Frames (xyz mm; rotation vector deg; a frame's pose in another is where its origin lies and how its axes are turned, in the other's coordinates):
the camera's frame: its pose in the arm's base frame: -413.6 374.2 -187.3 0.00 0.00 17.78
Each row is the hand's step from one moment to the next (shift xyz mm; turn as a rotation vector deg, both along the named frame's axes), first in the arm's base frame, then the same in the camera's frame.
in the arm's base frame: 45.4 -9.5 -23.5 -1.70 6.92 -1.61
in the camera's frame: 40.3 -22.9 -23.5 0.49 7.11 -1.61
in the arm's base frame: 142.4 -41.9 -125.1 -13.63 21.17 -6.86
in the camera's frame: 122.8 -83.4 -125.1 -6.51 24.32 -6.86
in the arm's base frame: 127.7 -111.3 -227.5 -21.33 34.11 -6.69
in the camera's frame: 87.6 -145.0 -227.5 -9.90 38.99 -6.69
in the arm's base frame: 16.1 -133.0 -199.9 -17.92 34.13 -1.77
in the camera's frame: -25.3 -131.6 -199.9 -6.64 37.97 -1.77
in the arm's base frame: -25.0 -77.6 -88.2 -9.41 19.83 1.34
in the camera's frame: -47.5 -66.3 -88.2 -2.91 21.76 1.34
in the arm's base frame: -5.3 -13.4 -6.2 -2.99 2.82 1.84
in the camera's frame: -9.1 -11.1 -6.2 -1.99 3.60 1.84
